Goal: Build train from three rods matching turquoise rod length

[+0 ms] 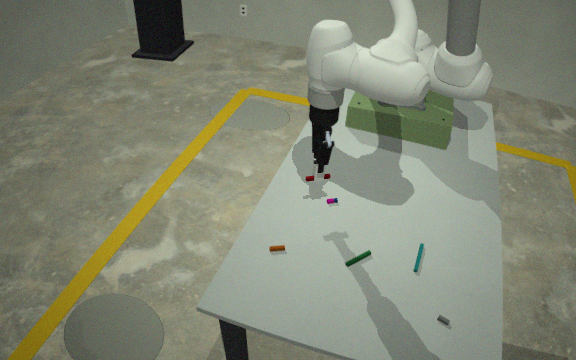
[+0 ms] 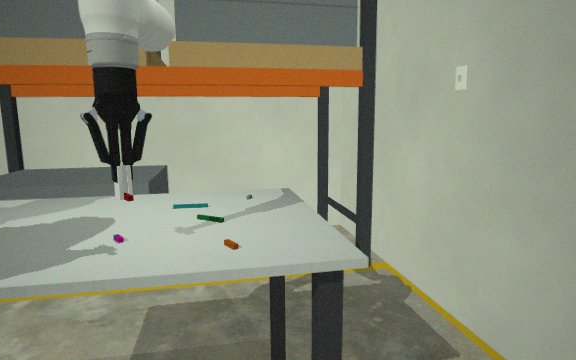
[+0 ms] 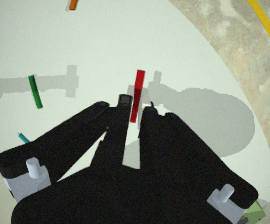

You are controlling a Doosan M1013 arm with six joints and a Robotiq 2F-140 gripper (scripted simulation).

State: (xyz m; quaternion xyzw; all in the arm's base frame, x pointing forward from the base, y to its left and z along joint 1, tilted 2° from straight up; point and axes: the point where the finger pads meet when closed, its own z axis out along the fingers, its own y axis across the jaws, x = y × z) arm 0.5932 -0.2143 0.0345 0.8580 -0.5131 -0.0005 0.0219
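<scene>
Right now the magenta rod is 2 cm behind my hand, 4 cm to the left of it and 13 cm below it. Round my hand: orange rod 20 cm ahead, 6 cm to the right, 13 cm below; red rod 3 cm below; blue rod 3 cm behind, 6 cm to the left, 13 cm below.
</scene>
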